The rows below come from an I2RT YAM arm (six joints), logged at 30 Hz.
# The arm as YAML. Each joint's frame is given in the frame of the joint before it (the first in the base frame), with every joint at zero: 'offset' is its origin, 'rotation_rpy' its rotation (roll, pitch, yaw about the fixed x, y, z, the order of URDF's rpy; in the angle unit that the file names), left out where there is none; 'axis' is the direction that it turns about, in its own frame. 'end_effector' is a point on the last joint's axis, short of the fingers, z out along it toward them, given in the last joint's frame.
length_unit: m
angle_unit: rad
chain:
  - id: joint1
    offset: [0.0, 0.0, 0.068]
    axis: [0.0, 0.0, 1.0]
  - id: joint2
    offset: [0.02, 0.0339, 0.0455]
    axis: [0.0, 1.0, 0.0]
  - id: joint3
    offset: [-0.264, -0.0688, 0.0]
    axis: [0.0, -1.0, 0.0]
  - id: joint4
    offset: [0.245, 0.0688, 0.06]
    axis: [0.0, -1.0, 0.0]
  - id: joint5
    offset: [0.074, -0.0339, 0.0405]
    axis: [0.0, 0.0, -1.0]
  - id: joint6
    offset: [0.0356, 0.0, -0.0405]
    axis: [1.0, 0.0, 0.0]
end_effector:
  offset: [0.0, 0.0, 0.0]
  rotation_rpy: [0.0, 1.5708, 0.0]
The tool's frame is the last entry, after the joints.
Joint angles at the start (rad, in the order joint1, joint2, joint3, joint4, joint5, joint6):
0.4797, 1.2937, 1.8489, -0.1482, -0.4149, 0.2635
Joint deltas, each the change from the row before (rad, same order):
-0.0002, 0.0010, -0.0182, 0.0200, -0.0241, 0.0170
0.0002, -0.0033, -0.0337, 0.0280, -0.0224, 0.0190
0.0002, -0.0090, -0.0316, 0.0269, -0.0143, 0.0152
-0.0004, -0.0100, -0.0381, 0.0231, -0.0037, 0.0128
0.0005, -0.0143, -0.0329, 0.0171, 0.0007, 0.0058
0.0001, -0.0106, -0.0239, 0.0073, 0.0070, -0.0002
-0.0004, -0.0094, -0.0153, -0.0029, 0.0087, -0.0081
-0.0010, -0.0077, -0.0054, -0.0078, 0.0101, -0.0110
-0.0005, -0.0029, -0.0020, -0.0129, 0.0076, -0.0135
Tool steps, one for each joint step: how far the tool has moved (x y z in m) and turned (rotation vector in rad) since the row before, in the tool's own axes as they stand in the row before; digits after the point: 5 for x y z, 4 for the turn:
0.00429, -0.00117, 0.00185, -0.0232, 0.0058, 0.0166
0.00707, -0.00195, 0.00163, -0.0210, 0.0085, 0.0201
0.00467, -0.00063, -0.00045, -0.0150, 0.0007, 0.0133
0.00674, -0.00189, -0.00051, -0.0017, 0.0053, 0.0150
0.00445, -0.00023, -0.00213, 0.0006, 0.0011, 0.0067
0.00364, -0.00057, -0.00168, 0.0083, 0.0028, 0.0026
0.00226, -0.00019, -0.00190, 0.0111, 0.0046, -0.0043
0.00006, 0.00041, -0.00205, 0.0121, 0.0014, -0.0089
0.00097, -0.00033, -0.00080, 0.0110, 0.0079, -0.0085

